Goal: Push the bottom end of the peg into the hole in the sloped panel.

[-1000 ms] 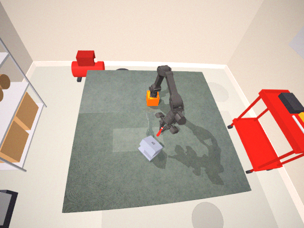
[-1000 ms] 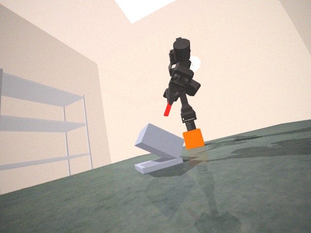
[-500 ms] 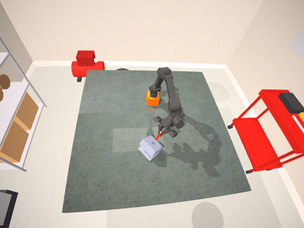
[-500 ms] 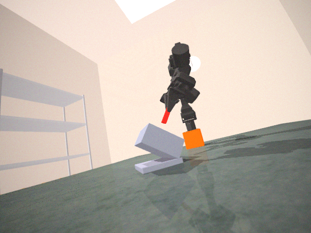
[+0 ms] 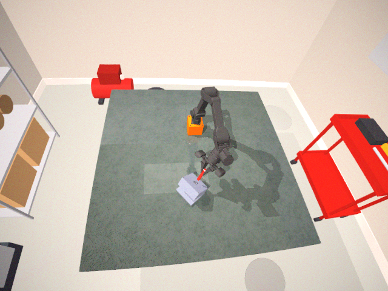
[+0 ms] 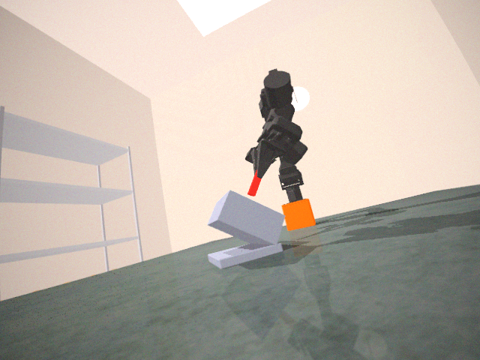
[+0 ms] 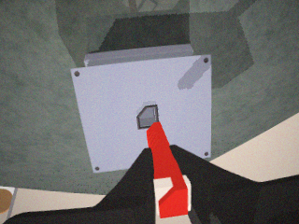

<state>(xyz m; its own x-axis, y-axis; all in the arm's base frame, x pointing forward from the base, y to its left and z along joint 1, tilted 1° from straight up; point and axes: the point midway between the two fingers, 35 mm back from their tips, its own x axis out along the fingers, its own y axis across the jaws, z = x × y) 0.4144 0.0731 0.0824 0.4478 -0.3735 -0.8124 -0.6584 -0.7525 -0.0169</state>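
My gripper tip is now 40 mm short of the grey sloped panel, 40 mm to the left of it and 80 mm above it. The rest, counted from my gripper tip: red peg 10 mm behind, 10 mm to the left, 20 mm above.
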